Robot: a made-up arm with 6 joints. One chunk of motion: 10 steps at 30 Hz.
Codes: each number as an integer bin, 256 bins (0 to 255) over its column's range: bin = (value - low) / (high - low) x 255, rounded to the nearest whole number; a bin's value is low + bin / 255 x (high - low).
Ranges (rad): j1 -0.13..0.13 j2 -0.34..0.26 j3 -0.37..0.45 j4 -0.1..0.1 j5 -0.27..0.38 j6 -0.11..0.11
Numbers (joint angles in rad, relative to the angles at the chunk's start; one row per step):
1: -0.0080 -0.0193 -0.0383 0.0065 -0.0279 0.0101
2: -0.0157 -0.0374 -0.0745 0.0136 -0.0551 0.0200
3: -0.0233 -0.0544 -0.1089 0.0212 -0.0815 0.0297
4: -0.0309 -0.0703 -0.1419 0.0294 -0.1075 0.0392
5: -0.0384 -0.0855 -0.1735 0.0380 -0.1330 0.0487
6: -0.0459 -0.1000 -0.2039 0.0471 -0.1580 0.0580
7: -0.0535 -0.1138 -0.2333 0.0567 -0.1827 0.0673
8: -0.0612 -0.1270 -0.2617 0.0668 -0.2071 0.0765
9: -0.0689 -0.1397 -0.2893 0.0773 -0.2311 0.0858
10: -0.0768 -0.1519 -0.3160 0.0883 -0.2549 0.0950
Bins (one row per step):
1: 120 136 103 136 95 139
2: 112 129 92 145 84 151
3: 105 121 81 155 74 162
4: 97 115 71 165 64 173
5: 90 108 61 176 54 184
6: 82 102 52 188 44 195
7: 75 96 43 200 34 206
8: 67 91 34 213 25 216
9: 60 85 25 226 15 227
10: 52 80 17 240 6 238

